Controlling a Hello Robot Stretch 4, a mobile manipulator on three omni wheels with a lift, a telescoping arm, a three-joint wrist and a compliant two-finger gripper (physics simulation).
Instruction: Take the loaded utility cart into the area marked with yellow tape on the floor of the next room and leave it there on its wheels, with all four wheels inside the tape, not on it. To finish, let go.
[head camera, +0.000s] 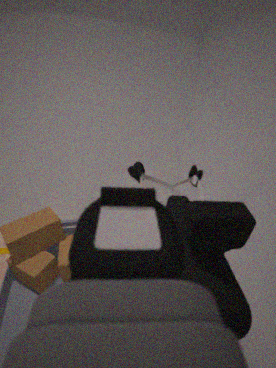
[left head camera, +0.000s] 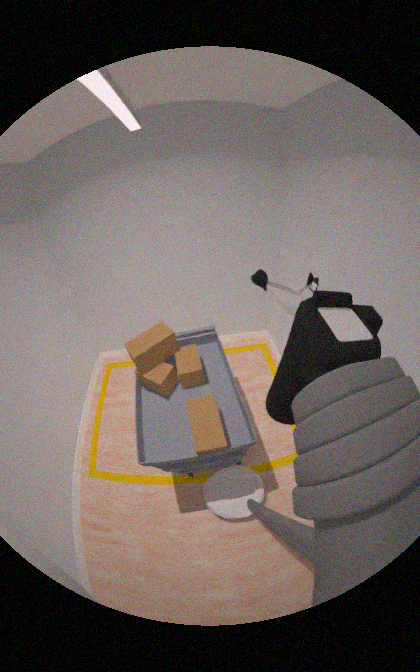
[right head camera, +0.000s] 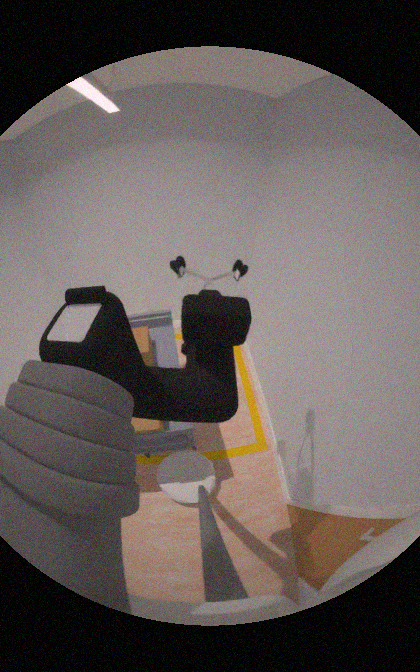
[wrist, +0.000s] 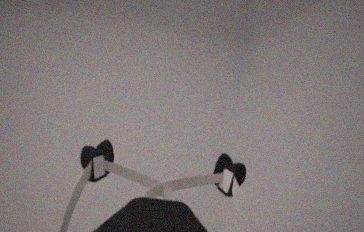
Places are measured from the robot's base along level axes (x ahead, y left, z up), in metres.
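Where they show: gripper, fingertip midpoint: (head camera: 164, 168) (wrist: 164, 160).
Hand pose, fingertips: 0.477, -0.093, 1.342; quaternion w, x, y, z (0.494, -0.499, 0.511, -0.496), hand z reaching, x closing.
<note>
After its pixels a point has its place, as x, y, z.
The grey-blue utility cart (head camera: 25, 310) {0.406, 0.363, 0.766} (left head camera: 165, 425) (right head camera: 166, 345) stands upright, carrying several brown boxes (head camera: 32, 235) {0.585, 0.349, 0.987} (left head camera: 206, 422) (right head camera: 142, 340). One box leans over its far left rim. The cart's top lies largely over the rectangle of yellow tape (left head camera: 100, 420) (right head camera: 254, 410). A near wheel (left head camera: 191, 474) (right head camera: 147, 454) shows close to the near tape line; whether it touches is unclear. The other wheels are hidden or unclear. My gripper (head camera: 166, 174) {0.477, -0.093, 1.342} (left head camera: 286, 281) (right head camera: 209, 268) (wrist: 164, 160) {0.477, -0.093, 1.342} is open and empty, raised to the right of the cart and apart from it.
Grey walls (left head camera: 200, 225) (right head camera: 340, 300) stand behind the tape and close along its right side. A round grey-white disc (left head camera: 234, 492) (right head camera: 186, 477) shows at the cart's near end, with a grey post in front. A brown surface (right head camera: 320, 540) lies at the lower right.
</note>
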